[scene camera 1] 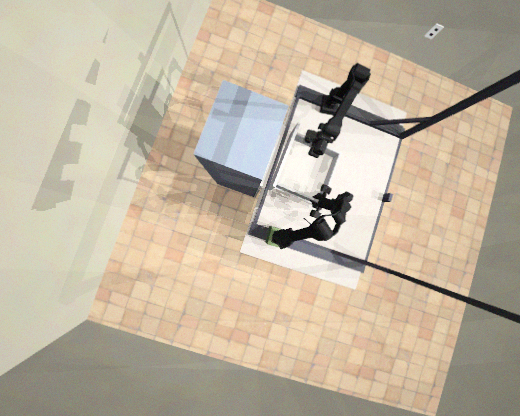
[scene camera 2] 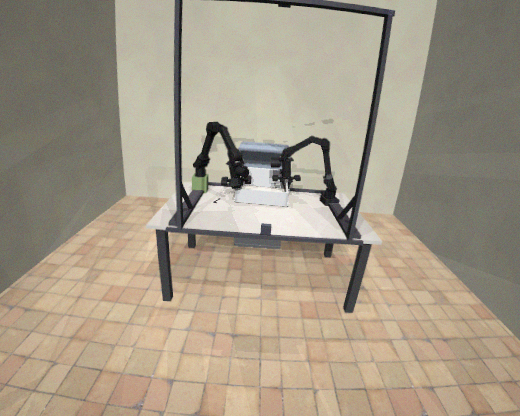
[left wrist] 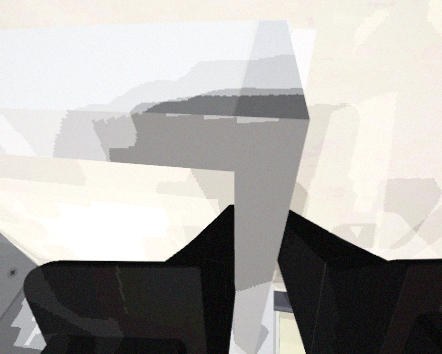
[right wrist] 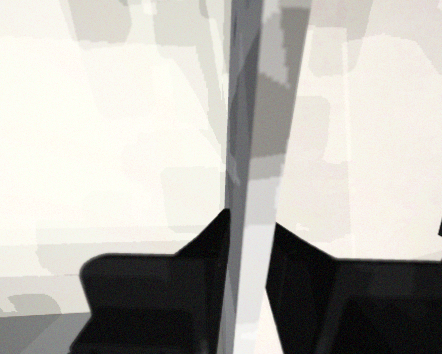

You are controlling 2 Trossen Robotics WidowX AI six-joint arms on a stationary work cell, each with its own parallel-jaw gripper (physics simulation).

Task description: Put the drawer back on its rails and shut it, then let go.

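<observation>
The pale grey, open-topped drawer is over the white table top, in front of the blue-grey cabinet. My left gripper is shut on the drawer's side wall near a corner, at the lower side in scene camera 1. My right gripper is shut on the opposite side wall, which runs between its fingers in the right wrist view. I cannot tell whether the drawer touches the table or its rails; the rails cannot be made out.
The white table has a dark frame around it, with tall posts. A green block is at the left arm's base. A small dark box sits on the frame's edge.
</observation>
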